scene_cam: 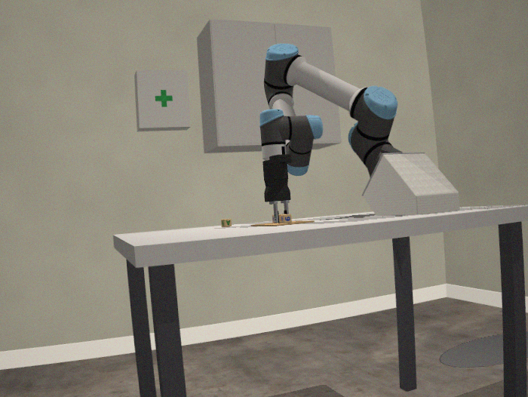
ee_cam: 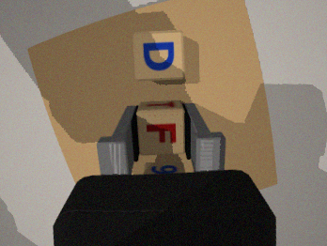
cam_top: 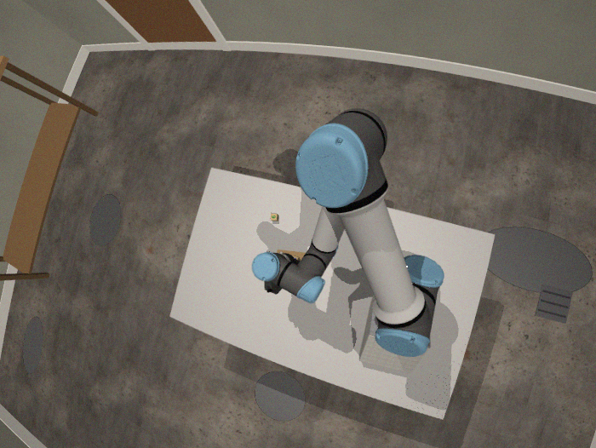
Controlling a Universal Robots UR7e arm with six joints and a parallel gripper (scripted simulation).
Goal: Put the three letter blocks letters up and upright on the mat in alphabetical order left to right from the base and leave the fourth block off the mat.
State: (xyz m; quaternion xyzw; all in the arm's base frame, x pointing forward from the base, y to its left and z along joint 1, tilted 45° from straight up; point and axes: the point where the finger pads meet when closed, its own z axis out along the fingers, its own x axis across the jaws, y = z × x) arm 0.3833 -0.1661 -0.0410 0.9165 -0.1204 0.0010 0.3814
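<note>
My gripper is now 1 cm above the red-marked block. From my hand the other things lie so: tan mat 2 cm below.
</note>
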